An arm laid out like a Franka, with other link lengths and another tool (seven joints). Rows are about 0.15 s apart.
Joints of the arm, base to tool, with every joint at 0 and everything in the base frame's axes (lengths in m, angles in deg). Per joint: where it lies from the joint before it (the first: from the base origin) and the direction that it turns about. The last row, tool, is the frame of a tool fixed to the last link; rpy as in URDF.
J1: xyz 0 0 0.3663 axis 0 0 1
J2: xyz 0 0 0 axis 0 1 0
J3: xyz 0 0 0.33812 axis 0 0 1
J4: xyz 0.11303 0 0 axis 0 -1 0
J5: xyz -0.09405 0 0.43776 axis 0 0 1
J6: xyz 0 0 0 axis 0 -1 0
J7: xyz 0.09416 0 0 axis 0 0 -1
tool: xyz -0.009 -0.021 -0.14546 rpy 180 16.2 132.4
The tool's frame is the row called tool.
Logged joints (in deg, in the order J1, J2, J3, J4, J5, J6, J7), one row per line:
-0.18, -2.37, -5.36, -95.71, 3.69, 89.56, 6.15
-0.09, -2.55, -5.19, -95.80, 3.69, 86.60, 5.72
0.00, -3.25, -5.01, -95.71, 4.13, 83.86, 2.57
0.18, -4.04, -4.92, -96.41, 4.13, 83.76, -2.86
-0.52, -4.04, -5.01, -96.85, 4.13, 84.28, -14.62
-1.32, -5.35, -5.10, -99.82, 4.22, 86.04, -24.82
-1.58, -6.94, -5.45, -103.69, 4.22, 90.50, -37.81
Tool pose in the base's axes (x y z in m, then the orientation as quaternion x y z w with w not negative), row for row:
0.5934, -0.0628, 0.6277, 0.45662, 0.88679, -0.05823, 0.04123
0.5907, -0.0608, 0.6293, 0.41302, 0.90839, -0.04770, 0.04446
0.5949, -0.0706, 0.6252, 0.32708, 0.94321, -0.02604, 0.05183
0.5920, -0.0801, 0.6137, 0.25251, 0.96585, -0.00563, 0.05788
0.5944, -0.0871, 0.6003, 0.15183, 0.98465, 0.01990, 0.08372
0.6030, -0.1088, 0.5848, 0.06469, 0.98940, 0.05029, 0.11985
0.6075, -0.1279, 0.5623, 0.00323, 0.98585, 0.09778, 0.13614
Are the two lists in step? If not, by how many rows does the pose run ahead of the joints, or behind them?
The pose runs 2 rows ahead of the joints: the pose in row i belongs to the joints in row i + 2.
